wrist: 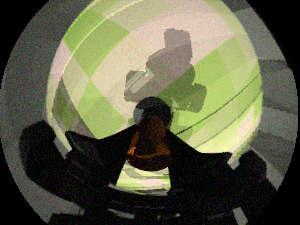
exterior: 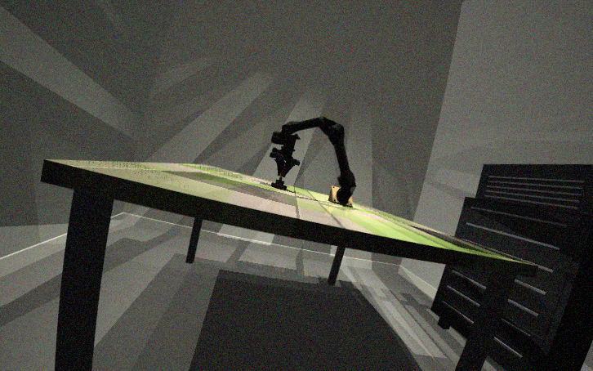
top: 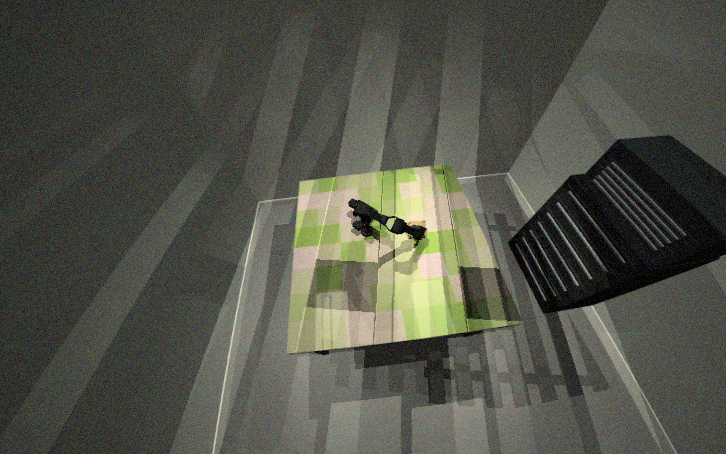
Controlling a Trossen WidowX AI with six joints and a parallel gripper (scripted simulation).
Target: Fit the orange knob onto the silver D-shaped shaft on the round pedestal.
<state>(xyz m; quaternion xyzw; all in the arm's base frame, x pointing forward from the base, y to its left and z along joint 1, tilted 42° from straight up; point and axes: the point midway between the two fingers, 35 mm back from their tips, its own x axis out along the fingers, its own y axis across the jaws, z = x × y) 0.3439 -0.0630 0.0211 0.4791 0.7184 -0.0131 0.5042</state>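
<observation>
Right now my gripper tip is 30 mm below the orange knob. The rest, counted from my gripper tip: round dark pedestal 40 mm below.
</observation>
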